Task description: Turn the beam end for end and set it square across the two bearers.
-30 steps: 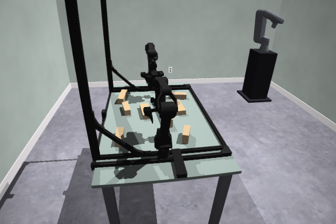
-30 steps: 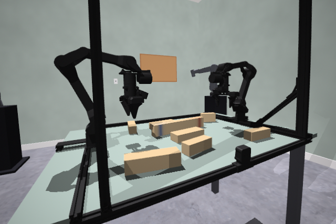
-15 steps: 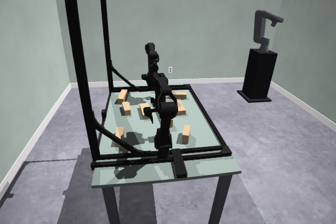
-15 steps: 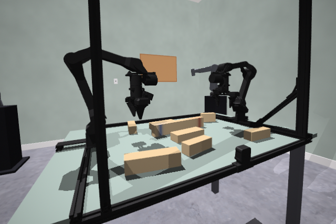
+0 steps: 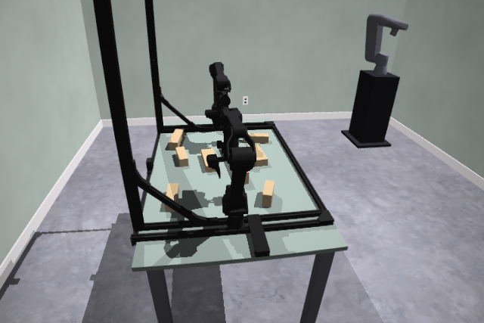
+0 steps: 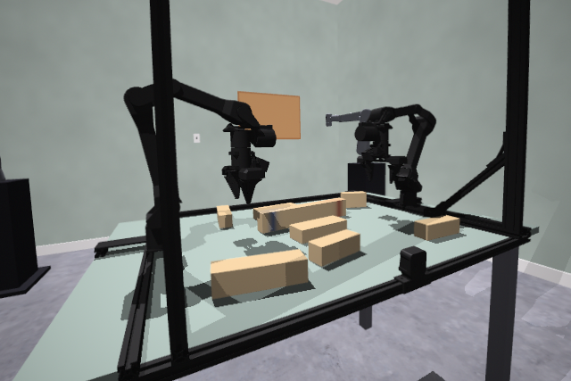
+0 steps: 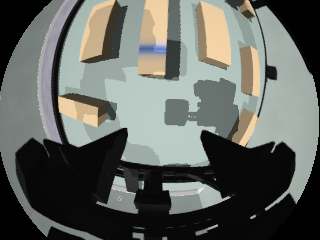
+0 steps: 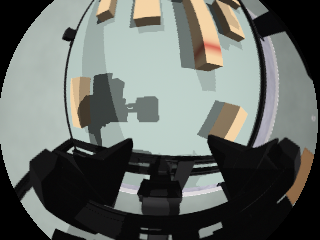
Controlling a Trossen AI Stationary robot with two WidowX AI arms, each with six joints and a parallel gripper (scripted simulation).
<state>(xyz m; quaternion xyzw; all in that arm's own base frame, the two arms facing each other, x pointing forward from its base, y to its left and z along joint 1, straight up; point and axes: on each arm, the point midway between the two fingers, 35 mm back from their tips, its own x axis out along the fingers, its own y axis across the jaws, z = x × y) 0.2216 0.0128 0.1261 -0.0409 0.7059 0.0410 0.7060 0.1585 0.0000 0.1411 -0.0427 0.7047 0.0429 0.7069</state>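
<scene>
The beam is 240 mm to the right of my left hand, 110 mm below it and 50 mm ahead of it.
</scene>
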